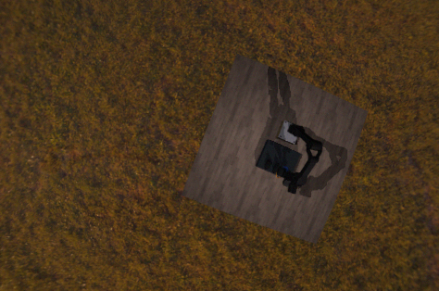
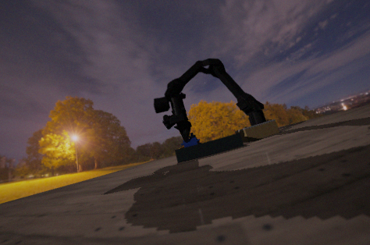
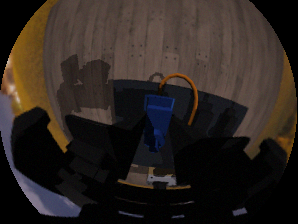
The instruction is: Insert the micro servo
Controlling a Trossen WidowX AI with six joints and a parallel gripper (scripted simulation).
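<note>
Right now my gripper tip is 120 mm past the dark deck, 70 mm to the left of it and 40 mm above it.
</note>
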